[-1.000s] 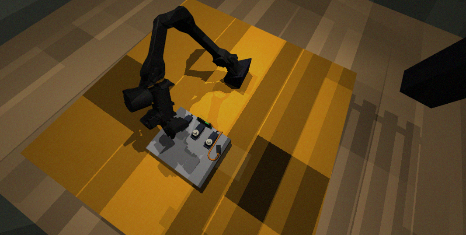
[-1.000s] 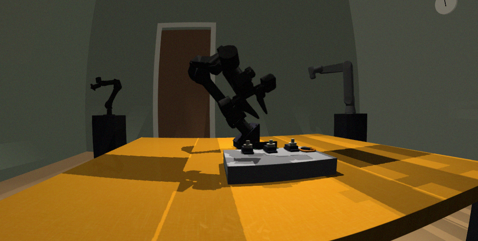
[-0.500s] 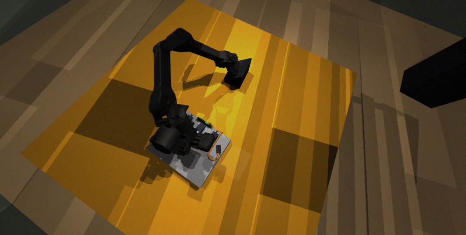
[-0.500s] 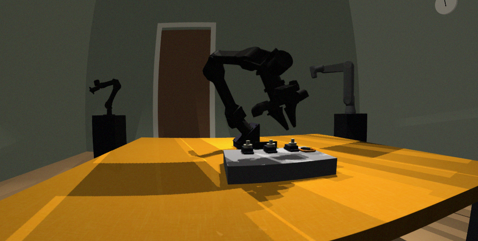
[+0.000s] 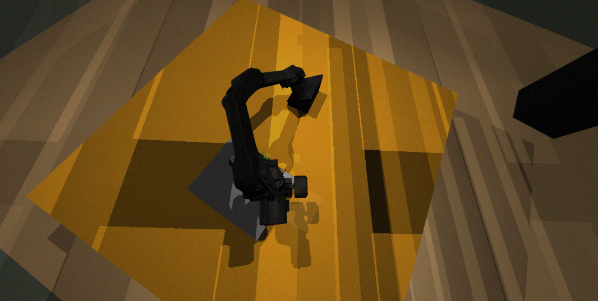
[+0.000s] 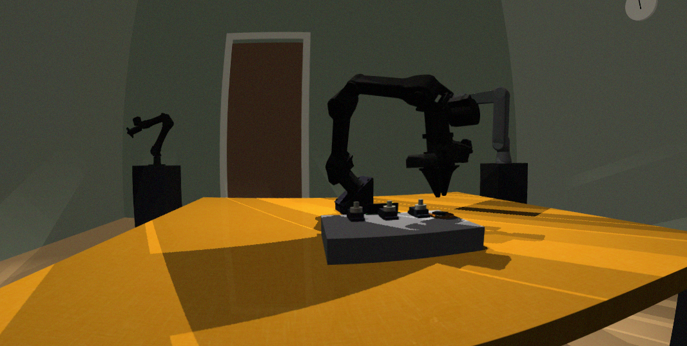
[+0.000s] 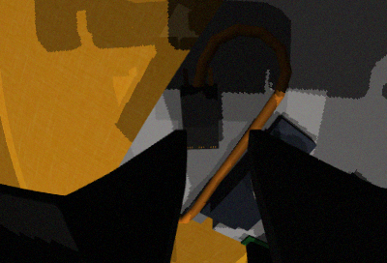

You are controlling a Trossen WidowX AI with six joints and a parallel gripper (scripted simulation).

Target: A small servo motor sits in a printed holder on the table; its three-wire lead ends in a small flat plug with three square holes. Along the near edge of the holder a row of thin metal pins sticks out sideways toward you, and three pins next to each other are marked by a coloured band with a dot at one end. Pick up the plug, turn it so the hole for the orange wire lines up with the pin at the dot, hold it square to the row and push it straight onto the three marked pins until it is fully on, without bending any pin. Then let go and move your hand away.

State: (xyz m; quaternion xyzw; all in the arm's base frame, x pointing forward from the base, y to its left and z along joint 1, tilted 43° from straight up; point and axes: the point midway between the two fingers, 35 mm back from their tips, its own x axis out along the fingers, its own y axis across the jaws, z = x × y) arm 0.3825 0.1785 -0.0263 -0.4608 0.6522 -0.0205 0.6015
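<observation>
Right now the green band is 11 cm to the right of my gripper tip, 7 cm behind it and 2 cm below it. From my gripper tip the other things lie so: servo: 12 cm to the right, 4 cm below, 2 cm behind; grey holder: 12 cm to the right, 9 cm ahead, 7 cm below.
</observation>
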